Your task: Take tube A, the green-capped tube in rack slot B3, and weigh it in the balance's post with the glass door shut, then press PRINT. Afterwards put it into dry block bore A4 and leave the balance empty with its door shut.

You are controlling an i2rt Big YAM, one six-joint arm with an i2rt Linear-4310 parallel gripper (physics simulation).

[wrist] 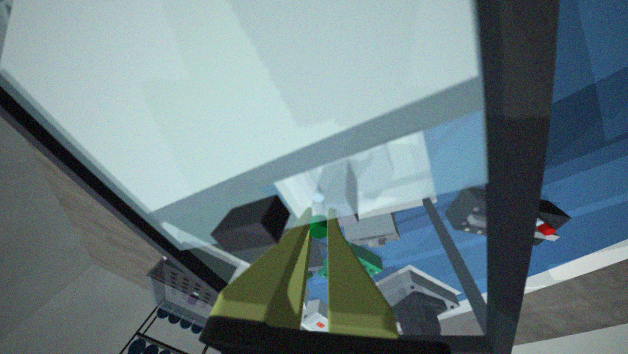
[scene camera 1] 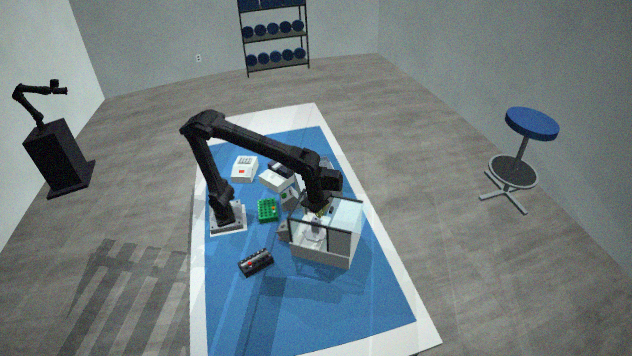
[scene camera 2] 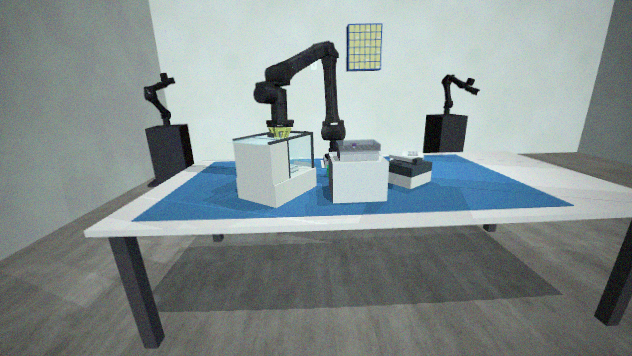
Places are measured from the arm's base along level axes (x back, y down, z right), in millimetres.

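Pixels of known places: gripper, fingertip midpoint: (wrist: 320, 213) (scene camera 1: 320, 216); arm's base at its link origin: (scene camera 1: 224, 215).
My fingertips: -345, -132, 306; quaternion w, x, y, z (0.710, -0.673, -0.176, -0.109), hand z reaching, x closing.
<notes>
For each thing: its top centre in the pictures, then the offset to it from my fingertips, as dx, dy, dz. "spot": a spot on its surface instead.
- green-capped tube at its top centre: (wrist: 312, 231) -2, -18, -1
- black block at its top centre: (wrist: 515, 230) (scene camera 1: 254, 258) +280, +115, -5
- small grey box with a green button, surface spot: (scene camera 1: 284, 195) spot: +59, +94, -273
- tall white box at its top centre: (wrist: 221, 324) (scene camera 2: 354, 138) (scene camera 1: 306, 168) -53, -27, -261
- white keypad unit at its top centre: (wrist: 309, 333) (scene camera 2: 406, 152) (scene camera 1: 243, 163) +177, +93, -604
My gripper (scene camera 1: 320, 212) (scene camera 2: 281, 132) (wrist: 320, 213) points down over the balance (scene camera 1: 320, 255) (scene camera 2: 254, 172) (wrist: 517, 150). It is shut on the green-capped tube (wrist: 319, 226), whose clear lower end points down towards the post. The grey post (scene camera 1: 315, 224) (wrist: 340, 182) stands inside the balance, very near the tube in the wrist view. Its hole is hidden there, so I cannot tell whether the tube's tip is in it. The balance's glass door stands open at the top around my fingers. The green rack (scene camera 1: 268, 210) (wrist: 369, 258) lies between the arm's base and the balance.
A black block (scene camera 1: 256, 263) with a red-capped item lies left of the balance. A small grey box with a green button (scene camera 1: 284, 195) stands by the rack. A tall white box (scene camera 2: 359, 181) is beside the balance. A white keypad unit (scene camera 1: 245, 169) stands farther back.
</notes>
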